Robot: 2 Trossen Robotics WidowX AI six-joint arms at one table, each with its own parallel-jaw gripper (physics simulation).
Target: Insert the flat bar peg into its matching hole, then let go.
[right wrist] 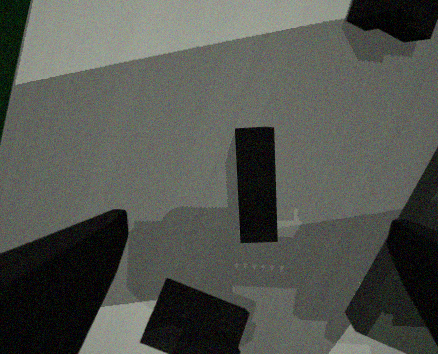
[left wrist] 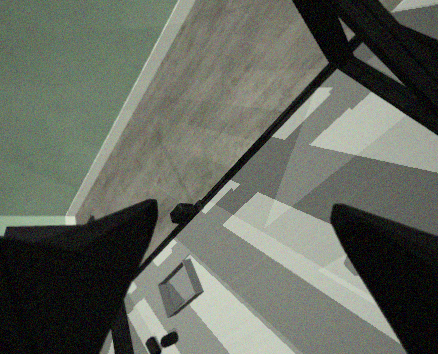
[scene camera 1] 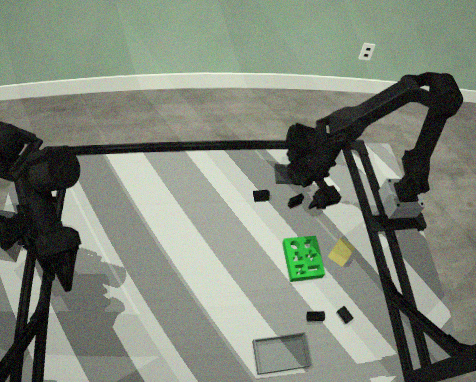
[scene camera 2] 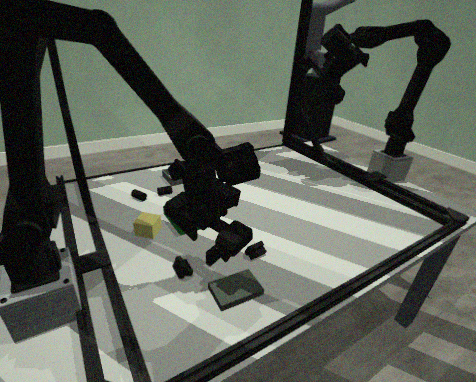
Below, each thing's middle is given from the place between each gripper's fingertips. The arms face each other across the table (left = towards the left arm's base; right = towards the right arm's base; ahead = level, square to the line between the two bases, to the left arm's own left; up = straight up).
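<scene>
From my right hand, the green hole block [scene camera 1: 301,252] is 30 mm to the left, 170 mm behind and 20 mm below. The grey tray [scene camera 1: 291,350] is 140 mm to the left of my right hand, 400 mm behind it and 20 mm below it.
From my left hand, the green hole block is 510 mm to the right, 120 mm ahead and 270 mm below. The grey tray is 410 mm to the right of my left hand, 110 mm behind it and 270 mm below it.
</scene>
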